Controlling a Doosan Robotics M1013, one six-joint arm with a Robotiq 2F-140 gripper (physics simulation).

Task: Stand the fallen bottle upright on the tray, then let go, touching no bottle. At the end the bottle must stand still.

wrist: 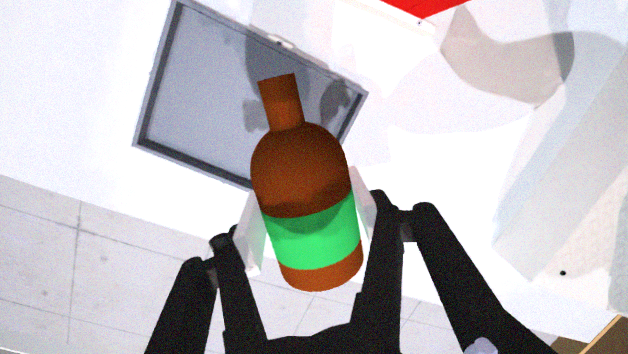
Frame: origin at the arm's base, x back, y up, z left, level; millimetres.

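Where they show: gripper, between the fingertips: (306,193).
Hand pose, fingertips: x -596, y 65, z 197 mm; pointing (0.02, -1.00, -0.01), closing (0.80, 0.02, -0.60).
Things, the pixels of their centre, and the offset from my fingertips. "spot": a spot on its surface instead. Level surfaces: height alone.
- brown bottle, middle of its body: (301,180) dx -10, dy +12, dz -15 mm
- grey tray, a spot on its surface: (200,95) spot: dx -146, dy -167, dz -12 mm
- white table top, height of its surface: dy -172 mm
- red thing, a spot on its surface: (425,7) spot: dx +60, dy -110, dz -201 mm
A brown bottle (300,170) with a green band is held between the two pale finger pads of my gripper (306,193), which is shut on it at the band. In the wrist view its neck points up the picture, leaning slightly left, and its base is toward the gripper's palm. The grey tray (200,95) with a dark raised rim lies beyond and below the bottle, at the upper left of the view. The bottle is held above the surface, apart from the tray as far as shows, and hides the tray's near right part. Shadows fall on the tray.
The tray lies on a white table top (75,100). A red thing (425,7) shows at the top edge, right of the tray. Tiled floor (40,260) shows past the table's edge at the lower left. A brown thing with a light edge is at the lower right corner.
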